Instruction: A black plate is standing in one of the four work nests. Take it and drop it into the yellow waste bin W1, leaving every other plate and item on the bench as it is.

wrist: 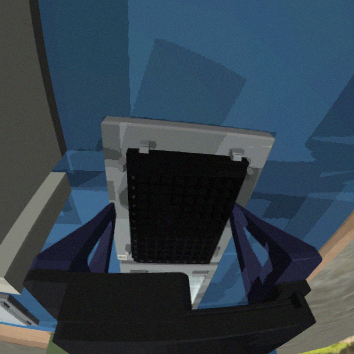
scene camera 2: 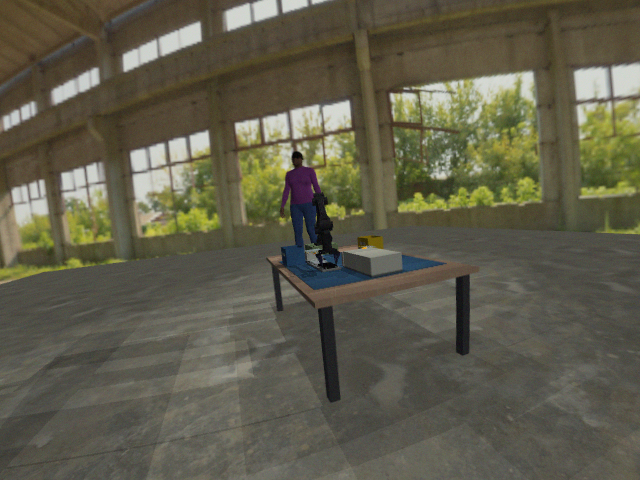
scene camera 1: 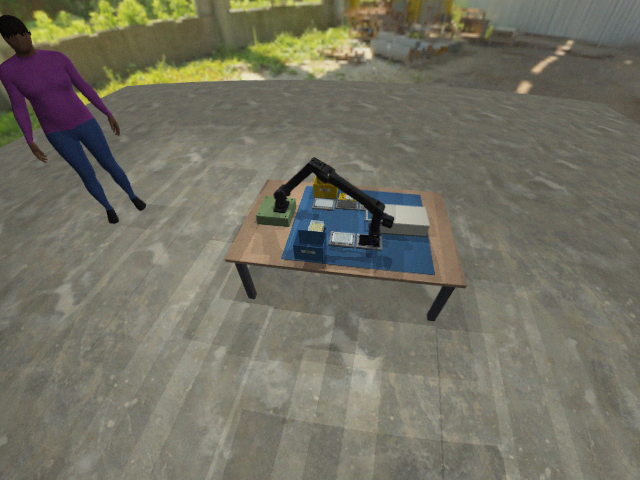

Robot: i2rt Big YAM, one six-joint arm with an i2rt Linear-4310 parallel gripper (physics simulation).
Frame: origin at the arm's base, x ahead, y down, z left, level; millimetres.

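Seen in the pictures: gripper, between the fingertips: [wrist: 173,207] [scene camera 2: 329,265] [scene camera 1: 372,239]; arm's base, origin of its link: [scene camera 1: 281,207].
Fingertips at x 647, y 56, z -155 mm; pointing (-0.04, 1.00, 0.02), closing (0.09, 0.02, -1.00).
Offsets run from my fingertips to a thing's top centre.
The black plate @(dx -16, dy -5, dz -7 mm) [wrist: 180,210] lies in a grey work nest @(dx -17, dy -1, dz -7 mm) [wrist: 172,134] in the wrist view, its long sides running away from the camera; a strip of nest shows around it. My gripper [scene camera 1: 369,241] [scene camera 2: 328,259] [wrist: 173,207] is open and low over this nest, at the front right of the nests in scene camera 1. Its two fingers stand on either side of the plate, and nothing is held. I cannot tell how far the fingertips are above the nest. The yellow waste bin W1 @(dx -389, dy -99, dz +483 mm) [scene camera 1: 318,192] [scene camera 2: 373,242] stands at the back left of the blue mat in scene camera 1.
A large white box @(dx +187, dy -85, dz +195 mm) [scene camera 1: 408,219] [scene camera 2: 373,261] stands close beside the gripper. A white plate @(dx -190, dy -5, dz -14 mm) [scene camera 1: 342,238] lies in the adjoining nest. A blue bin @(dx -369, dy -99, dz -154 mm) [scene camera 1: 309,252] [scene camera 2: 292,255] stands front left, with a pale yellow stack @(dx -369, dy -54, dz -1 mm) [scene camera 1: 316,226] behind it. More nests with plates stand by the yellow bin.
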